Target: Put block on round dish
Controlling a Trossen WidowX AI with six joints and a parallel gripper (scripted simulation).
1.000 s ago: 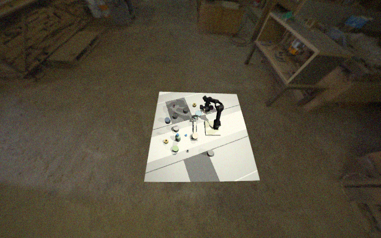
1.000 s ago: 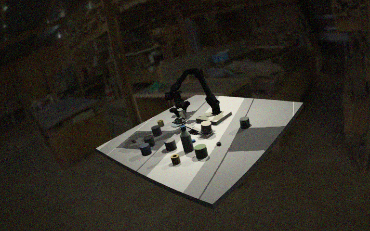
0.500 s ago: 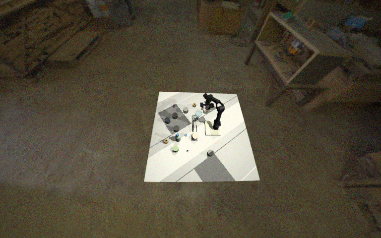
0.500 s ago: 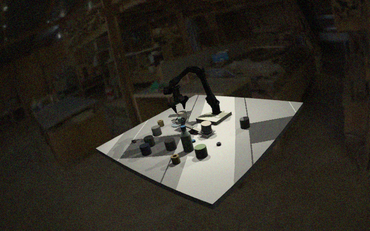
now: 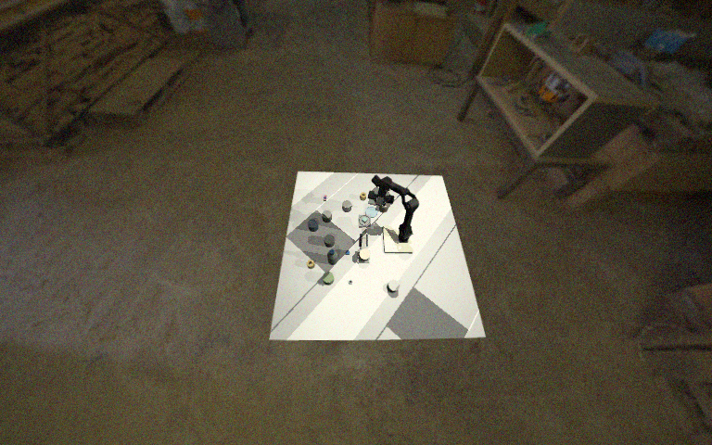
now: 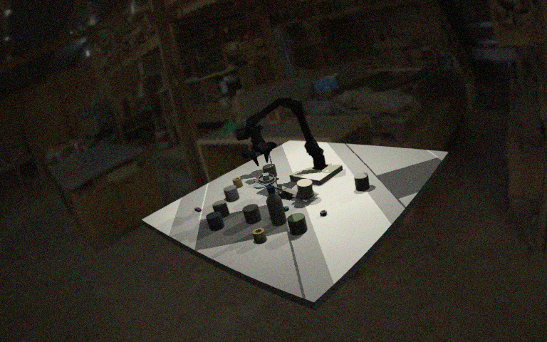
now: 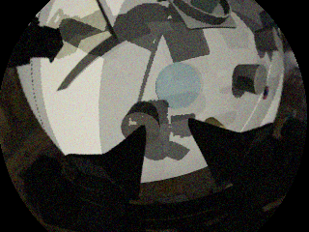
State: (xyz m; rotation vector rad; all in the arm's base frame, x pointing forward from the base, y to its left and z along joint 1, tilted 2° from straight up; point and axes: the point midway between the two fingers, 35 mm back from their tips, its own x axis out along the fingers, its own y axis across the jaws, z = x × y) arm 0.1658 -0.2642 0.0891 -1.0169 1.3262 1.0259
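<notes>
Right now the teal block is 140 mm to the left of my gripper tip, 120 mm ahead of it and 10 mm below it. Also, from my gripper tip: tall bottle 420 mm to the left, 340 mm ahead, 20 mm above; then pale blue round dish 90 mm below, 50 mm ahead, 20 mm to the left; then cup 60 mm below, 50 mm behind, 30 mm to the right.
</notes>
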